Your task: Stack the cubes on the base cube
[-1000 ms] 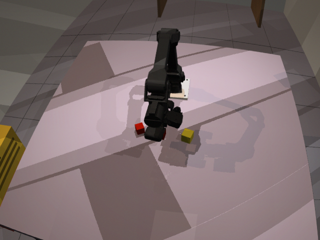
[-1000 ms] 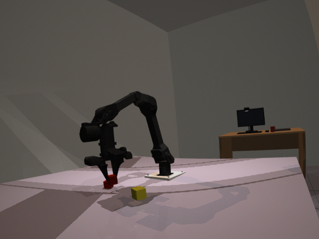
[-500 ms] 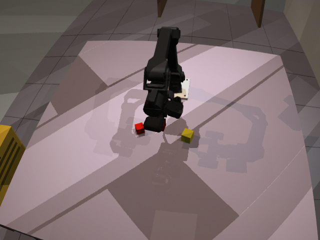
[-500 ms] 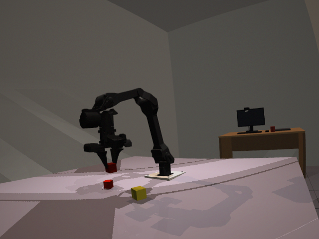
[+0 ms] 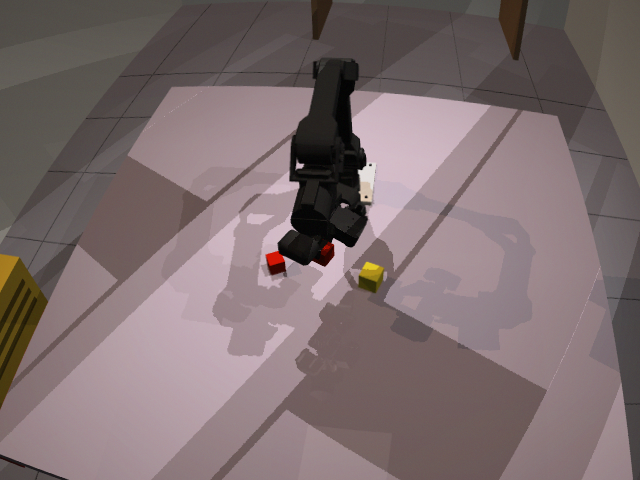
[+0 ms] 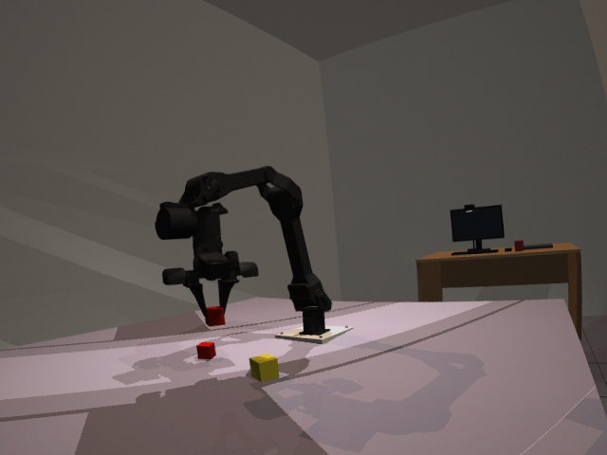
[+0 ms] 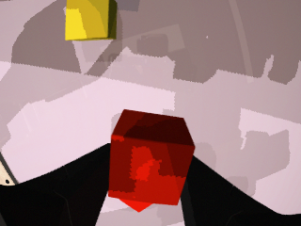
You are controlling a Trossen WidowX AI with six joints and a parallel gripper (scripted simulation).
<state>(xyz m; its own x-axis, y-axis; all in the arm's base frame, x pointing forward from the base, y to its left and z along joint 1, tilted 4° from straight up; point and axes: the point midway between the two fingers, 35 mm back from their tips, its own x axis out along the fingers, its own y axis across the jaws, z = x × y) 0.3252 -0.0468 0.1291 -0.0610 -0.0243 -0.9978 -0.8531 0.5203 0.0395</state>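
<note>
Now: gripper tip 20 mm past the yellow base cube, 100 mm to the right of it and 100 mm above it.
</note>
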